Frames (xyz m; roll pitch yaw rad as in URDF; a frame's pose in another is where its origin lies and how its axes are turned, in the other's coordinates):
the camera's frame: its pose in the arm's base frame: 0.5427 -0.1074 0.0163 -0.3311 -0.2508 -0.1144
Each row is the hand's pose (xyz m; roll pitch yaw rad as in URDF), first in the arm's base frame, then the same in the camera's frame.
Working: the arm's base frame: its pose in the camera's frame: -0.5382 0.0030 0.1290 0.3647 0.1973 0.1930

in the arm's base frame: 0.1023 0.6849 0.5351 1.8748 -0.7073 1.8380
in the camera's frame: -0.3827 0.4909 0.8387 2.0896 -1.0996 1.8223
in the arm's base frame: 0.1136 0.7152 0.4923 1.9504 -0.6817 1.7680
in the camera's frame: -0.3858 0.5346 0.8079 2.2073 -1.0621 1.7238
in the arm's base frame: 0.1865 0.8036 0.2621 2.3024 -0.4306 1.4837
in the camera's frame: -0.3825 0.7031 0.6136 2.6168 -0.7526 1.4616
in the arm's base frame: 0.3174 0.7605 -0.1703 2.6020 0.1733 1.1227
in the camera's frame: -0.3591 0.8238 0.1768 2.9373 -0.0689 1.2970
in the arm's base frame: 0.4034 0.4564 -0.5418 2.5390 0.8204 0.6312
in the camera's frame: -0.3349 0.6741 -0.2868 3.0818 0.6909 1.1656
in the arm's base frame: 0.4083 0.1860 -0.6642 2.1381 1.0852 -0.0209
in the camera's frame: -0.3307 0.4620 -0.4944 3.0869 1.1316 0.9974
